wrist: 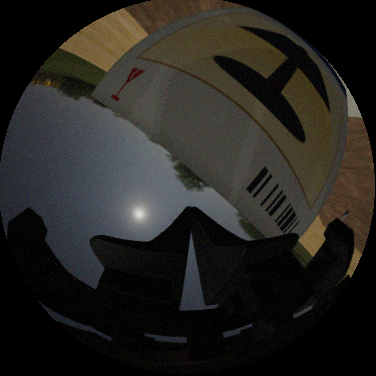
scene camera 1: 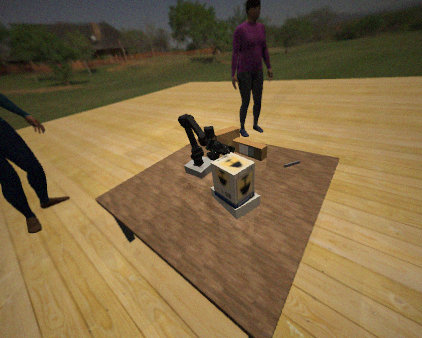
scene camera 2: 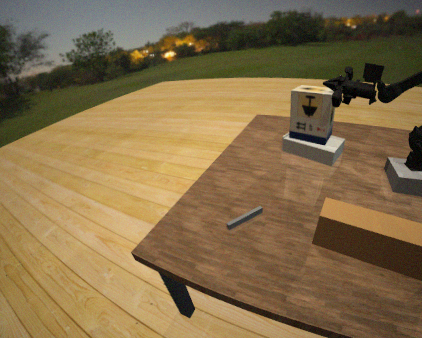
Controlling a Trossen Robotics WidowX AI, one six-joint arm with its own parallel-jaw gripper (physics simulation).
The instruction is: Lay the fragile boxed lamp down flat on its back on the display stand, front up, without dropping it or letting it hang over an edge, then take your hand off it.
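Places are measured from the arm's base along level axes (x left, y back, z up), in metres.
Pixels of known places: gripper, between the fingertips: [wrist: 190,210] [scene camera 1: 229,152] [scene camera 2: 323,83]; arm's base, origin of its link: [scene camera 1: 198,163] [scene camera 2: 415,167].
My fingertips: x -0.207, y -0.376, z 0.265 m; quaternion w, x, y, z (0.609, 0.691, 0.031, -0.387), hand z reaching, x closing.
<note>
For each thing: its middle in the pictures, then the offset to it from my fingertips. Level surfaces: height alone.
- brown table, height of its surface: dz -0.331 m
- long brown block, middle of its body: [scene camera 2: 373,237] [scene camera 1: 249,148] dx +0.577, dy +0.093, dz -0.276 m
- thin grey bar, middle of its body: [scene camera 2: 245,217] [scene camera 1: 292,163] dx +0.506, dy -0.266, dz -0.320 m
The boxed lamp [scene camera 1: 232,181] [scene camera 2: 311,112] [wrist: 200,105] is a white carton with yellow lamp pictures and a blue band along its bottom. It stands upright on the low, light grey display stand [scene camera 1: 250,205] [scene camera 2: 307,150] [wrist: 353,105]. My gripper [scene camera 1: 231,149] [scene camera 2: 326,83] [wrist: 190,210] is shut and empty, at the height of the box's top, close to its arm side. In the wrist view, a box face with a lamp picture, a barcode and a red glass symbol spreads above the fingertips. Whether the fingertips touch the box I cannot tell.
The arm's light base [scene camera 1: 197,169] [scene camera 2: 400,179] stands on the brown table [scene camera 1: 200,220] [scene camera 2: 200,240]. A long brown block [scene camera 1: 257,151] [scene camera 2: 370,235] and a thin grey bar [scene camera 1: 292,163] [scene camera 2: 244,218] lie apart from the stand. Two people stand beyond the table.
</note>
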